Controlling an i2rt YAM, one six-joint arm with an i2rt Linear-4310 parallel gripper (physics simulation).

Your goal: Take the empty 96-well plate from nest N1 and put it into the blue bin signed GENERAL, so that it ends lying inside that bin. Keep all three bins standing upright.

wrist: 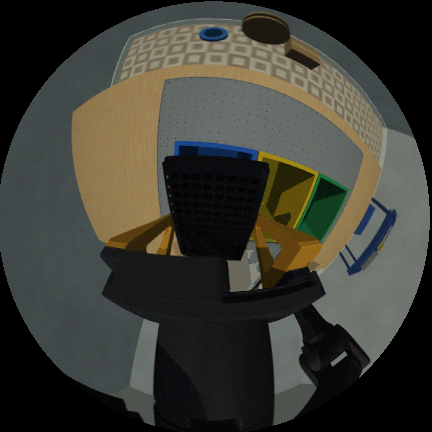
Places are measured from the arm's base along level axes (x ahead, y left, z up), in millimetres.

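Pixels of known places: gripper, fingertip midpoint: [213, 217].
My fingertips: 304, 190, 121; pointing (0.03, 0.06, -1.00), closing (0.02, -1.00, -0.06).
Note:
For each thing: its top centre in the pictures, then the offset to it from my fingertips, as dx, dy, dz. Level surfaces: height alone.
- dark 96-well plate, middle of its top: [211, 229] -2, +1, +17
- blue bin, middle of its top: [209, 195] -18, +11, -90
- yellow bin, middle of its top: [278, 206] -30, -120, -90
- green bin, middle of its top: [321, 215] -42, -251, -90
- grey perforated board, its level: dz -270
- wooden table, its level: dz -283
The dark 96-well plate [216, 207] is held between the orange fingers of my gripper [213, 217], which is shut on it. The plate's grid of wells faces the camera. The plate hangs in front of the blue bin [216, 146] and hides most of it; the bin's far rim and a strip of its inside show past the plate's top edge. The sign on the bin does not show. The yellow bin [287, 192] and the green bin [325, 205] stand upright beside it to the right. The plate covers the left part of the yellow bin. Nest N1 cannot be made out.
The bins stand on a grey perforated board [215, 110] on a wooden table [115, 160]. Beyond it a patterned surface [185, 50] bears a blue ring-shaped dish [213, 34], a round brown object [266, 29] and a brown block [302, 54]. A blue frame [376, 246] stands off the table's right side.

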